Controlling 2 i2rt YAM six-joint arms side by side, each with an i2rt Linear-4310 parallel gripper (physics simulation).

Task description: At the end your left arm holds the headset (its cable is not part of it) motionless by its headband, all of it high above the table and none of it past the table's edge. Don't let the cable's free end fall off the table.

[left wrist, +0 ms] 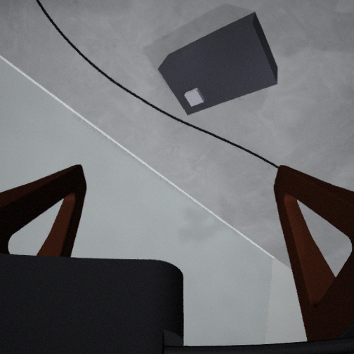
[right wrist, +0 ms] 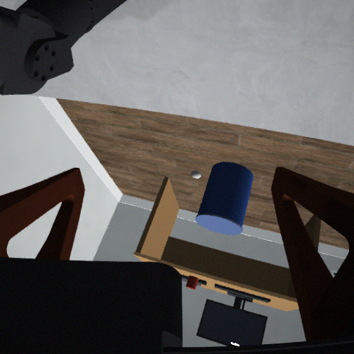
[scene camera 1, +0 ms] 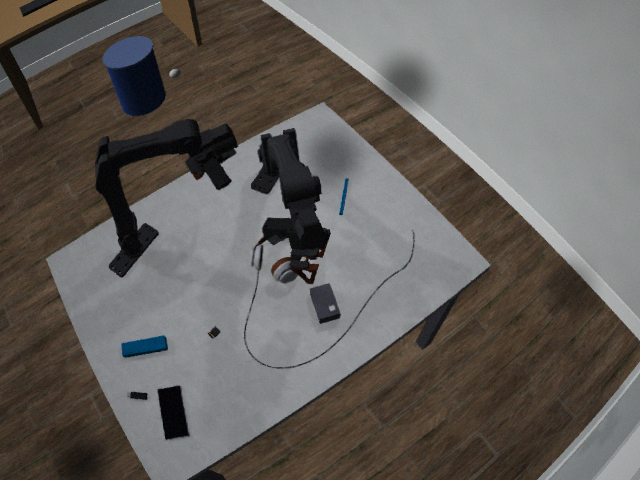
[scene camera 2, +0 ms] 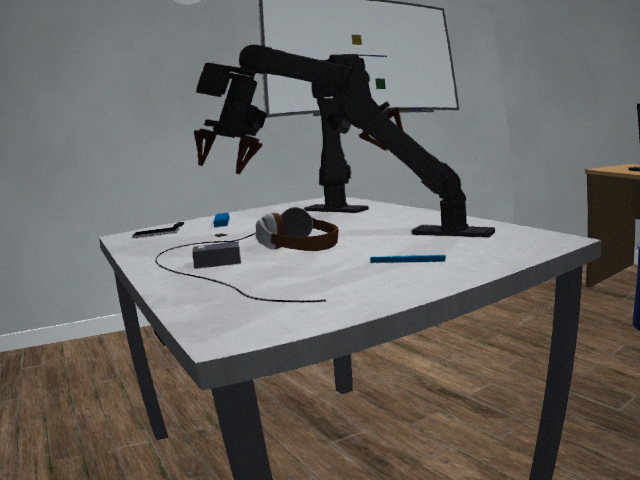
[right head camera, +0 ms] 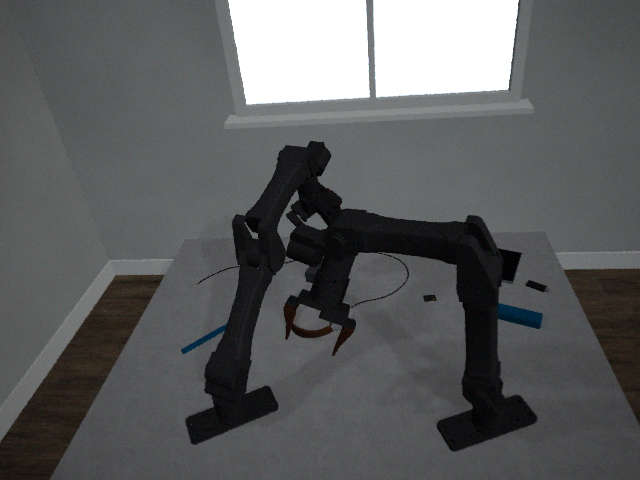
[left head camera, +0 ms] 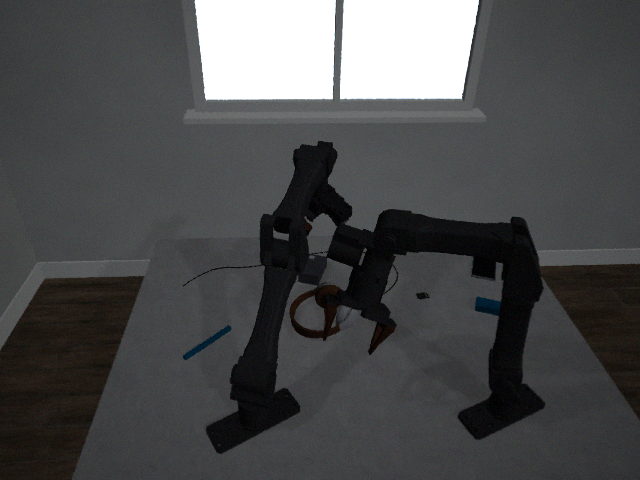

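Pixels of known places: left gripper, fingertip midpoint: [scene camera 1: 315, 270] [scene camera 2: 218, 169] [right head camera: 319, 225] [left head camera: 318, 225]; right gripper, fingertip midpoint: [right head camera: 309, 347] [left head camera: 346, 346]; left arm's base at its link origin: [scene camera 2: 454, 233] [right head camera: 232, 415] [left head camera: 254, 420]; right arm's base at its link origin: [scene camera 1: 133, 250] [scene camera 2: 336, 209] [right head camera: 486, 423] [left head camera: 501, 411].
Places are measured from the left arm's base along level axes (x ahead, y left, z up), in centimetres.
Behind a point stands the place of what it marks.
The headset [left head camera: 305, 331] {x 14.8, y -22.3, z 2.8 cm} [right head camera: 312, 333] {x 11.9, y -25.1, z 3.1 cm} [scene camera 1: 283, 270] {x 22.9, y -36.4, z 7.1 cm} [scene camera 2: 310, 241] {x 24.2, y -23.5, z 2.5 cm}, with brown headband and white-and-grey cups, rests on the table [scene camera 1: 206, 289] {x 2.3, y -48.8, z 0.0 cm} [scene camera 2: 351, 304] {x 52.2, y 1.0, z 0.0 cm}. Its thin dark cable [scene camera 1: 281, 367] {x 33.6, y -61.0, z 0.2 cm} [scene camera 2: 284, 300] {x 54.2, y -9.5, z 0.3 cm} [left wrist: 180, 120] curves around a grey box; the free end lies on the table. My left gripper [scene camera 1: 316, 268] {x 33.9, y -38.4, z 19.2 cm} [scene camera 2: 219, 168] {x 33.9, y -38.4, z 19.2 cm} [left wrist: 179, 175] is open and empty, pointing down high above the table; the headset does not show in the left wrist view. My right gripper [left head camera: 347, 346] {x -8.5, y -17.5, z 20.3 cm} [right head camera: 310, 346] {x -8.5, y -17.5, z 20.3 cm} [right wrist: 177, 177] is open and empty, raised near the table's arm-side edge, away from the headset.
The grey box [scene camera 1: 324, 302] {x 36.9, y -39.3, z 3.6 cm} [scene camera 2: 217, 255] {x 38.8, y -36.5, z 2.3 cm} [left wrist: 220, 62] stands near the headset. A thin blue rod [scene camera 1: 343, 196] {x 26.8, y -1.2, z 1.0 cm} [scene camera 2: 408, 258] {x 27.3, y -0.4, z 0.7 cm}, blue block [scene camera 1: 144, 346] {x -4.7, y -73.9, z 2.0 cm}, memory card [scene camera 1: 214, 332] {x 11.5, y -59.9, z 0.2 cm}, USB stick [scene camera 1: 138, 395] {x 0.8, y -87.6, z 0.9 cm} and black phone [scene camera 1: 173, 411] {x 12.4, y -86.5, z 0.8 cm} lie on the table. The left forearm reaches over the headset.
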